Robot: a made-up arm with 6 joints.
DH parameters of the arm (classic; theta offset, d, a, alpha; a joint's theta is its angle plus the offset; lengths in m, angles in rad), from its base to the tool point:
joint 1: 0 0.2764 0 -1.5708
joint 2: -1.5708 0 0.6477 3.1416
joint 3: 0 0 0 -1.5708
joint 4: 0 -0.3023 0 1.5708
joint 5: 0 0.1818 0 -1.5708
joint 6: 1.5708 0 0 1.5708
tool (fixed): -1.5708 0 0 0
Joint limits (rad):
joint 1: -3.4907..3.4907
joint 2: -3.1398..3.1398
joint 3: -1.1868..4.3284
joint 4: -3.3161..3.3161
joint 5: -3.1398..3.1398
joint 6: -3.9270..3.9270
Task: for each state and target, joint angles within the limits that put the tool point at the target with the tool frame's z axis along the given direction. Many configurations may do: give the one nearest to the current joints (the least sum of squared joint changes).
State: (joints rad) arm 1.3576 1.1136 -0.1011 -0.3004 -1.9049 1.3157
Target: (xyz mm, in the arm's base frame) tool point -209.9 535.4 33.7 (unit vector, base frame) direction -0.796 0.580 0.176
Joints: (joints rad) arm 2.0703 1.4230 0.1520 -1.1623 -1.8547 1.4719
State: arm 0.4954 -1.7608 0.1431 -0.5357 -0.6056 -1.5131
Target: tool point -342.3 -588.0 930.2 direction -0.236 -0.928 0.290
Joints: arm 0.8038 -0.9679 0.7524 0.4760 -0.7123 -0.8918
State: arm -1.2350 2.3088 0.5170 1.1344 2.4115 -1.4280
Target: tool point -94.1 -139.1 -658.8 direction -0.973 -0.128 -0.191
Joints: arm -1.7210 2.7616 0.4268 1.1622 3.0732 -0.7428
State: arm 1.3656 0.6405 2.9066 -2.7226 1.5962 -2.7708
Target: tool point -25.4 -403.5 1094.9 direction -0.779 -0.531 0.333
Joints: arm 1.9487 -0.1819 2.5166 -2.8202 1.3067 -1.9186
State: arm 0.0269 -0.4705 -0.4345 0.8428 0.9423 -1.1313
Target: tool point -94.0 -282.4 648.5 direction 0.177 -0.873 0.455
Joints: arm 0.6112 -0.9953 -1.0629 0.2223 1.0158 -1.0995
